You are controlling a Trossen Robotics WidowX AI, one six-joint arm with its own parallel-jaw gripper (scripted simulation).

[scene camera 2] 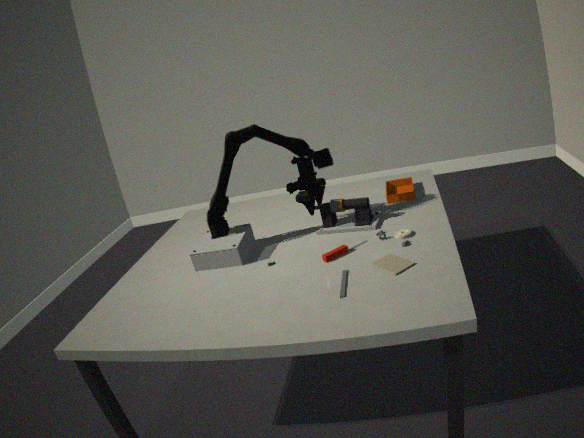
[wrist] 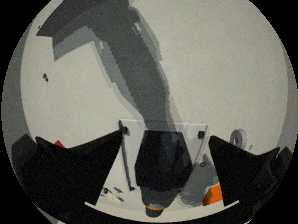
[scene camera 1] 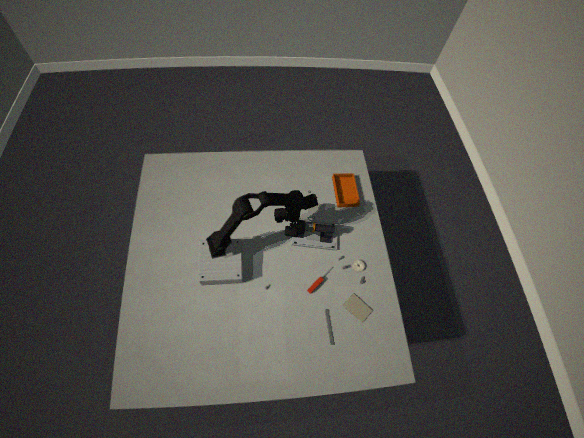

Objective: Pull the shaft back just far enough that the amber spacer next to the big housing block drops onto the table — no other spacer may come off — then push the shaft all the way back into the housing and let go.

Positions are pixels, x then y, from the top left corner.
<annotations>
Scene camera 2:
gripper: 316, 210
dark housing block: 363, 219
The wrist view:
gripper: 168, 138
dark housing block: 141, 138
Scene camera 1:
orange bin: 346, 192
dark housing block: 325, 236
</annotations>
